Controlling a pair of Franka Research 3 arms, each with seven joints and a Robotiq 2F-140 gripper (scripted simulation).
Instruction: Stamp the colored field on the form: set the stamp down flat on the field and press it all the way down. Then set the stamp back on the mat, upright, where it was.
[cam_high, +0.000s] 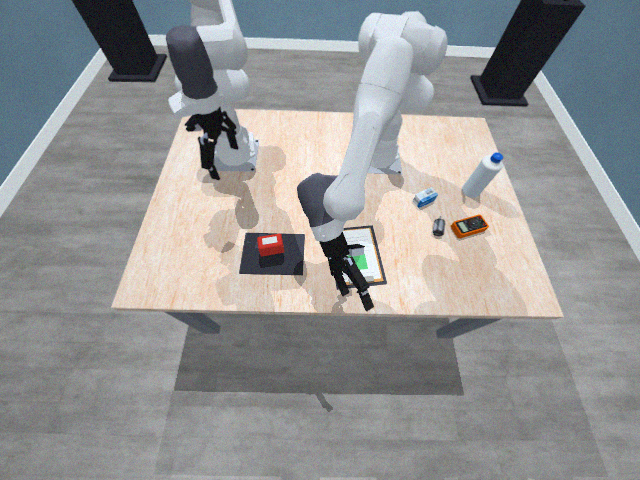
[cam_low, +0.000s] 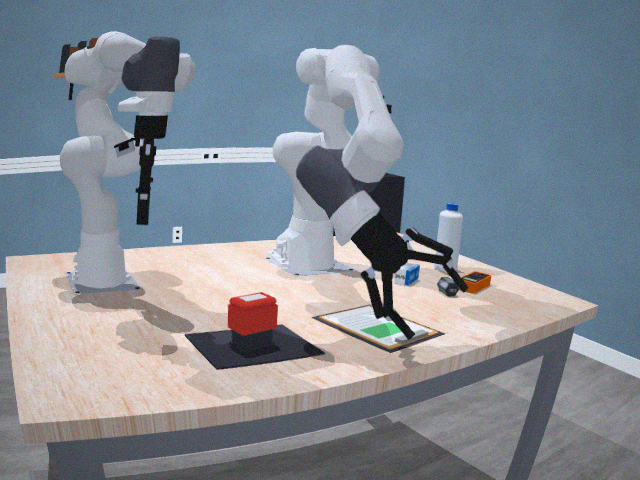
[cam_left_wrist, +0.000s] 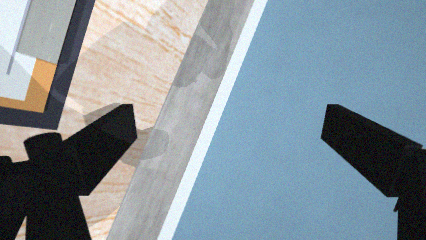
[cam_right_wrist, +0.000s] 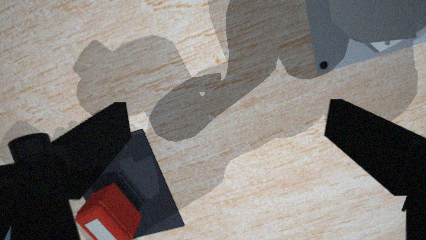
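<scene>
Right now my left hand is 20 cm past the red stamp, 28 cm to the left of it and 5 cm above it. Also, from my left hand: dark mat (20 cm behind, 28 cm to the right, 10 cm below); black base (20 cm behind, 28 cm to the right, 8 cm below); clipboard (18 cm behind, 2 cm to the left, 10 cm below).
</scene>
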